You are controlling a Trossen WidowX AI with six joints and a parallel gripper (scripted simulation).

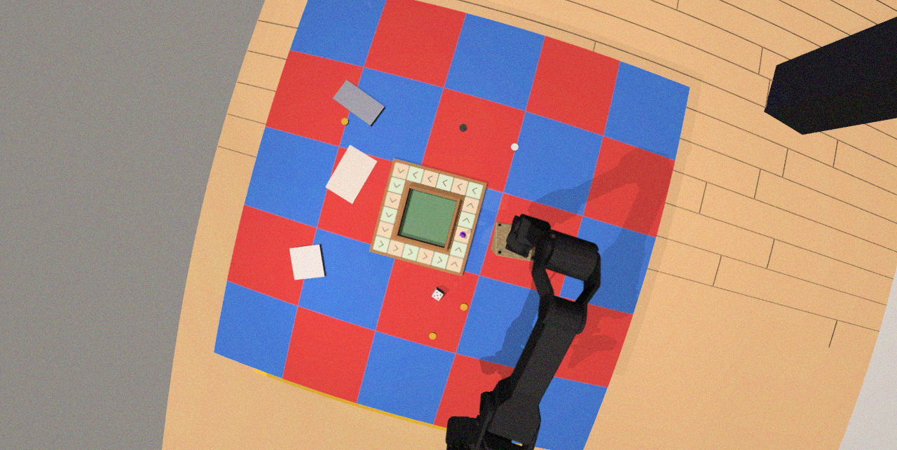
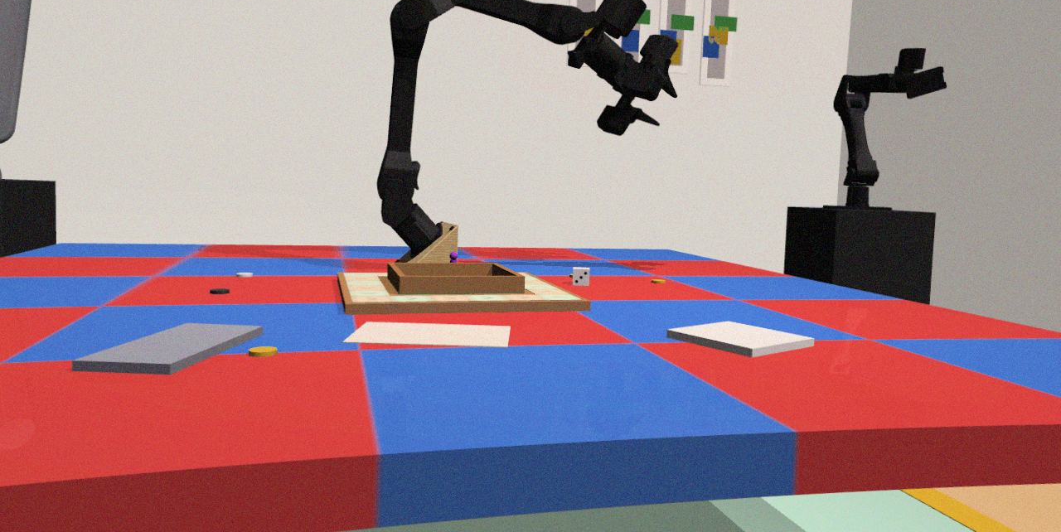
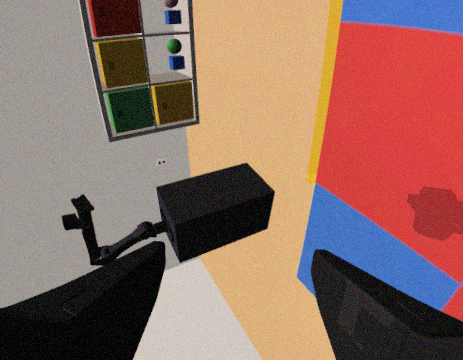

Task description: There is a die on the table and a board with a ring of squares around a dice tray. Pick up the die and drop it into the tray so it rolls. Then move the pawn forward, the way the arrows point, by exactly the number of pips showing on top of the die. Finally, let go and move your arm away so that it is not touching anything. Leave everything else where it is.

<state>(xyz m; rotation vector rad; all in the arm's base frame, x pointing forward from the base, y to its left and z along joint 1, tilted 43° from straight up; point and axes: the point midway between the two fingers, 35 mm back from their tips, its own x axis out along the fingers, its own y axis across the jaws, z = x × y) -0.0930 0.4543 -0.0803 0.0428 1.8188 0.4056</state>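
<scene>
Now: the grey die 28 cm below my gripper tip, 21 cm ahead of it and 19 cm to the right of it. Round my gripper tip: white slab: 61 cm ahead, 28 cm below, 11 cm to the right; then green tray: 39 cm to the right, 32 cm ahead, 28 cm below; then purple pawn: 38 cm to the right, 26 cm below, 21 cm ahead.
</scene>
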